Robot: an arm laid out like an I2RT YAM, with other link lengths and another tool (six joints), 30 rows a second.
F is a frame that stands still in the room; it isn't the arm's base.
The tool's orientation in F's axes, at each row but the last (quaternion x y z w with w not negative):
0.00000, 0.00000, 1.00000, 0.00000
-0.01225, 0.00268, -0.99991, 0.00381
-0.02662, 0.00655, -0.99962, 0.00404
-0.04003, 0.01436, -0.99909, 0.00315
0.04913, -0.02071, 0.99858, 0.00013
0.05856, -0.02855, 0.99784, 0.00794
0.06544, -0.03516, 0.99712, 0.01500
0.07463, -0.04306, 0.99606, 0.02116
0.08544, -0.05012, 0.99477, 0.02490
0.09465, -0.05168, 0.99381, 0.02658
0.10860, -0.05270, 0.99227, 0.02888
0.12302, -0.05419, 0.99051, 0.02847
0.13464, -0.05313, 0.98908, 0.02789
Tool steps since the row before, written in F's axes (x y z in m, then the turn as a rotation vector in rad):
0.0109, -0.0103, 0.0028, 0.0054, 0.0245, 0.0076
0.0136, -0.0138, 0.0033, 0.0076, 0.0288, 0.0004
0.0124, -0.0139, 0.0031, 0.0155, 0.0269, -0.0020
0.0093, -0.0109, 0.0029, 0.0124, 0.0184, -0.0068
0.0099, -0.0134, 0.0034, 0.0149, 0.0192, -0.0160
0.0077, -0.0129, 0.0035, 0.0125, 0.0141, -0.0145
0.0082, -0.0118, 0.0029, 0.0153, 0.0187, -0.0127
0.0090, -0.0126, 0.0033, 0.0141, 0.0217, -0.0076
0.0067, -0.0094, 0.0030, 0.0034, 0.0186, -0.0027
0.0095, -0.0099, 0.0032, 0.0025, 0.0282, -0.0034
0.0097, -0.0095, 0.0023, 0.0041, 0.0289, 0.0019
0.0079, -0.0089, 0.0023, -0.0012, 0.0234, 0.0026
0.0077, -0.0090, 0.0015, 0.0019, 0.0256, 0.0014
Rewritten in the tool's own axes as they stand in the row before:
-0.0109, 0.0103, 0.0028, -0.0054, -0.0245, 0.0076
-0.0134, 0.0139, 0.0037, -0.0078, -0.0287, 0.0004
-0.0121, 0.0140, 0.0039, -0.0158, -0.0268, -0.0015
-0.0090, 0.0109, 0.0039, -0.0130, -0.0181, -0.0063
-0.0095, 0.0132, 0.0049, -0.0164, -0.0186, -0.0152
-0.0074, 0.0125, 0.0051, -0.0139, -0.0135, -0.0137
-0.0080, 0.0113, 0.0048, -0.0164, -0.0183, -0.0119
-0.0088, 0.0118, 0.0057, -0.0143, -0.0217, -0.0073
-0.0065, 0.0087, 0.0050, -0.0030, -0.0184, -0.0040
-0.0091, 0.0089, 0.0060, -0.0019, -0.0278, -0.0059
-0.0094, 0.0085, 0.0053, -0.0023, -0.0292, -0.0005
-0.0075, 0.0081, 0.0051, 0.0028, -0.0234, -0.0005
-0.0074, 0.0083, 0.0045, -0.0004, -0.0257, -0.0010

